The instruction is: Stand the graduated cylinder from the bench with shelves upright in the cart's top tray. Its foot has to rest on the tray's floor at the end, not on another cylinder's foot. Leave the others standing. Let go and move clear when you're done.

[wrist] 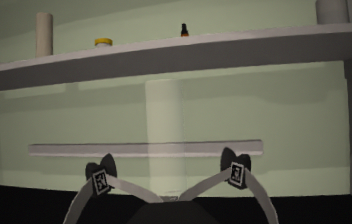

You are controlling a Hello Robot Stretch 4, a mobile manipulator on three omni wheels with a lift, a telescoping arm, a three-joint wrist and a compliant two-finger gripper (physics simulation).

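Places are measured from the robot's base along level axes (x back, y up, z left), in centimetres.
Pixels of known places: hand, tool point: (168, 168).
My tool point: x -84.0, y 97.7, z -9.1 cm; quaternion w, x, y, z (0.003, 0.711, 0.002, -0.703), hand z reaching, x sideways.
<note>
Ahead of a thing's pixels: the offset from my tool point to its top centre. "spot": to the spot under its first point.
A tall, pale, see-through cylinder {dx -3.4, dy +9.3, dz +0.1 cm} (165, 120), which looks like the graduated cylinder, stands upright in the middle of the wrist view. Its top is below the shelf's front edge in the picture, and the wall and a pale bar show through it. No graduation marks can be made out, and its foot is hidden behind the gripper's body. My gripper (168, 169) is open, with its fingers wide apart to the left and right of the cylinder's lower part and touching neither side in the picture. The cart's top tray cannot be made out.
A long shelf (200, 54) crosses the upper view. On it are a tan cylinder {dx -47.0, dy +39.3, dz +37.8 cm} (44, 35), a yellow-lidded jar {dx -41.6, dy +27.5, dz +16.8 cm} (103, 42), a small black-topped bottle {dx -39.7, dy +30.7, dz -6.7 cm} (184, 31) and a grey container {spot: dx -27.5, dy +29.3, dz -44.1 cm} (332, 12). A pale horizontal bar (75, 149) runs below the shelf, behind the cylinder.
</note>
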